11 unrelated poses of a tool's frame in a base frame.
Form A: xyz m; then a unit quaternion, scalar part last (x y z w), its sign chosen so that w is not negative.
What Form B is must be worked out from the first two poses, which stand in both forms.
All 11 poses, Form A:
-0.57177 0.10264 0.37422 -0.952 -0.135 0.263 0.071
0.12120 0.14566 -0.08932 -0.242 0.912 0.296 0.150
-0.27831 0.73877 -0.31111 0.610 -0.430 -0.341 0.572
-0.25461 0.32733 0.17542 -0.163 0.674 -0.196 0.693
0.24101 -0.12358 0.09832 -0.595 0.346 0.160 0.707
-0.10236 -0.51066 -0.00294 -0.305 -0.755 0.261 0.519
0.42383 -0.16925 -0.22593 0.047 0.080 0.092 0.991
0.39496 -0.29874 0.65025 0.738 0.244 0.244 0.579
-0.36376 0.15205 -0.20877 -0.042 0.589 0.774 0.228
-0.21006 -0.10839 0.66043 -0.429 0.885 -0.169 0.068
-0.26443 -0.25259 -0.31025 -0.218 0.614 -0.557 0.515
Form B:
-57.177 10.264 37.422 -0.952 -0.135 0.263 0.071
12.120 14.566 -8.932 -0.242 0.912 0.296 0.150
-27.831 73.877 -31.111 0.610 -0.430 -0.341 0.572
-25.461 32.733 17.542 -0.163 0.674 -0.196 0.693
24.101 -12.358 9.832 -0.595 0.346 0.160 0.707
-10.236 -51.066 -0.294 -0.305 -0.755 0.261 0.519
42.383 -16.925 -22.593 0.047 0.080 0.092 0.991
39.496 -29.874 65.025 0.738 0.244 0.244 0.579
-36.376 15.205 -20.877 -0.042 0.589 0.774 0.228
-21.006 -10.839 66.043 -0.429 0.885 -0.169 0.068
-26.443 -25.259 -31.025 -0.218 0.614 -0.557 0.515

